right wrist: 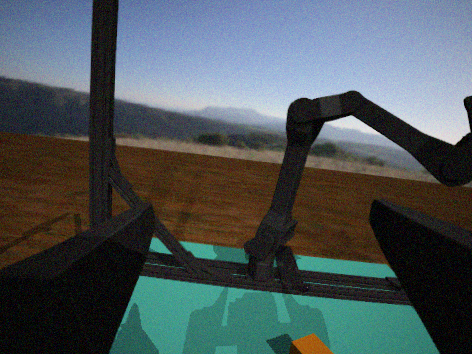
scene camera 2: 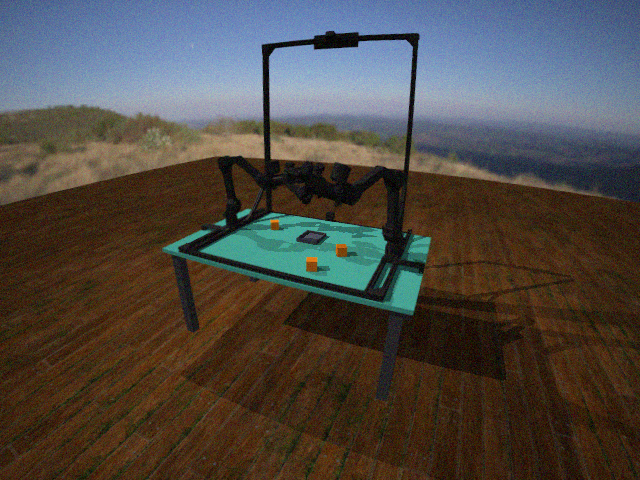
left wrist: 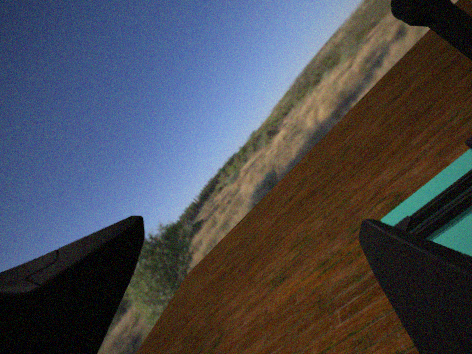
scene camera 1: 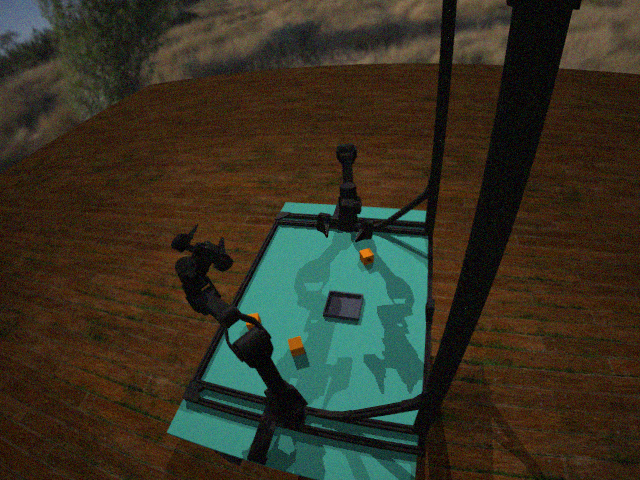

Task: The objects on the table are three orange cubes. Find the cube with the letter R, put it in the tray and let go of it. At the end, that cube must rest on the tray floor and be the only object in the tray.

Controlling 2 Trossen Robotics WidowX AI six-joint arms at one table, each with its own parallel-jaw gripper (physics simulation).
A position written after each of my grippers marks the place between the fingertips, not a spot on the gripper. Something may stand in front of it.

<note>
My left gripper [scene camera 1: 210, 231] is open and holds nothing. My right gripper [scene camera 1: 341, 238] is open, with nothing in its grasp. Further things: a dark square tray [scene camera 1: 342, 305].
My left gripper is seen too in scene camera 2 [scene camera 2: 285, 177] and in the left wrist view [left wrist: 253, 227]. My right gripper also shows in the right wrist view [right wrist: 262, 211].
</note>
